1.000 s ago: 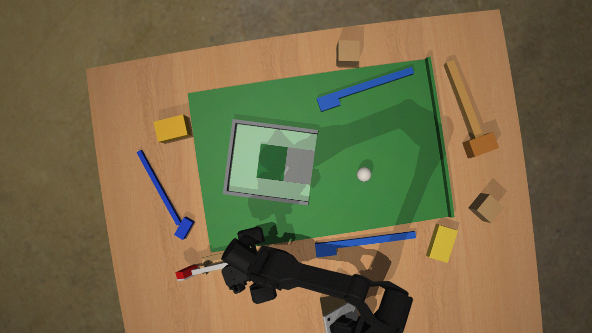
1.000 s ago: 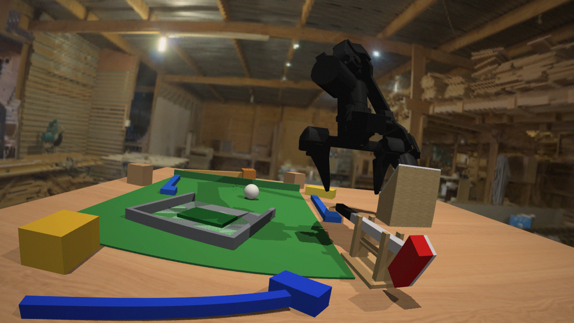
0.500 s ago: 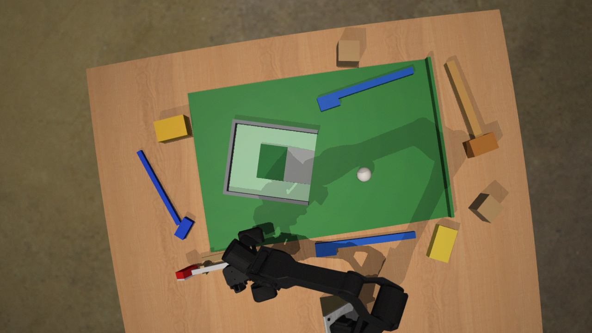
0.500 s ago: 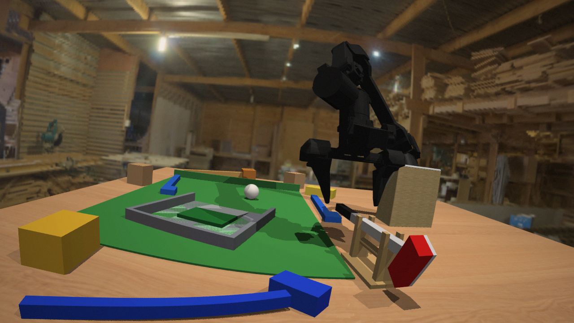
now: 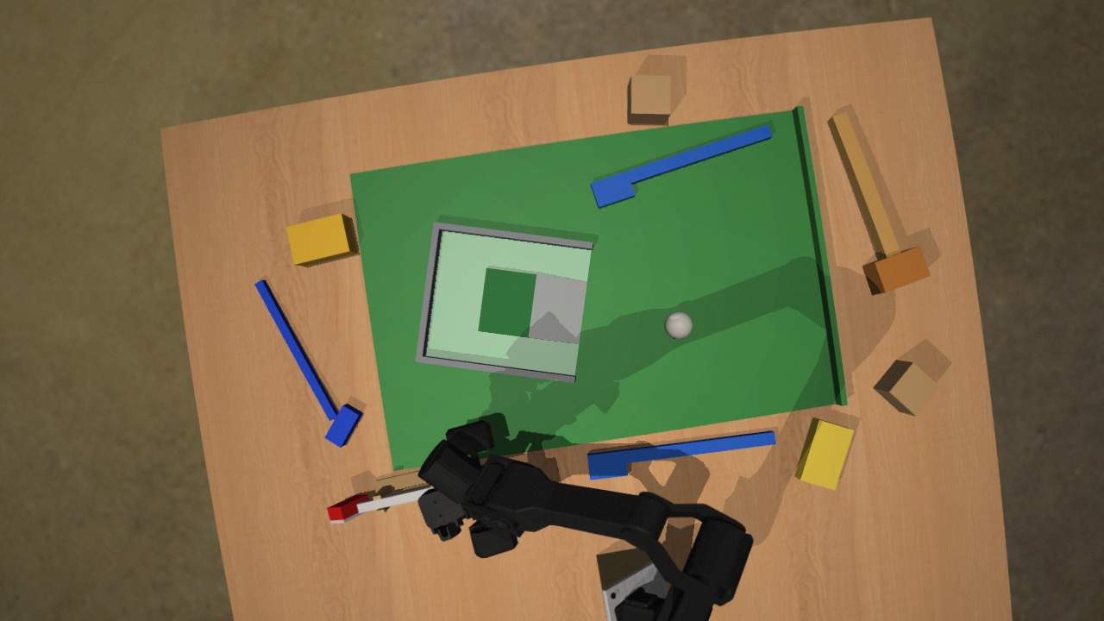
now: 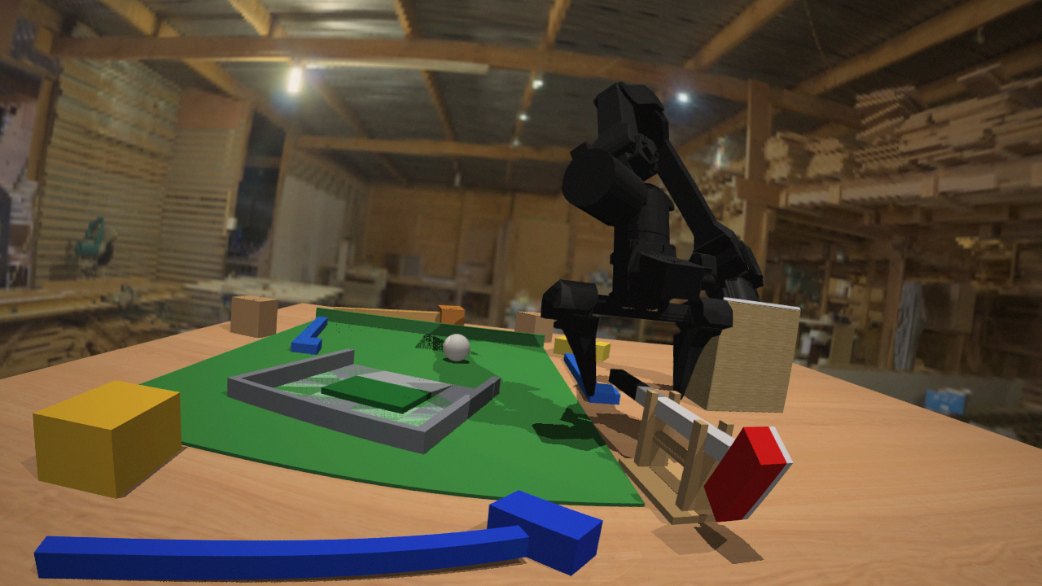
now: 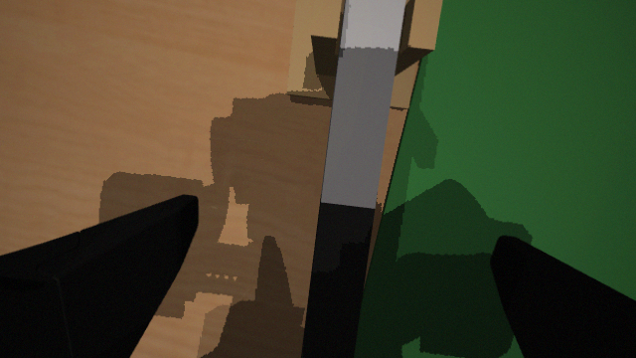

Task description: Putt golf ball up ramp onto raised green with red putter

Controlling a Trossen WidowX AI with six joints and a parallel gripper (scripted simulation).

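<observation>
Now: the red putter 8 cm to the left of my gripper tip. Round my gripper tip: white golf ball (15 cm ahead, 37 cm to the right, 3 cm below); then green mat (23 cm ahead, 26 cm to the right, 5 cm below); then wooden rack (10 cm to the left, 2 cm below).
</observation>
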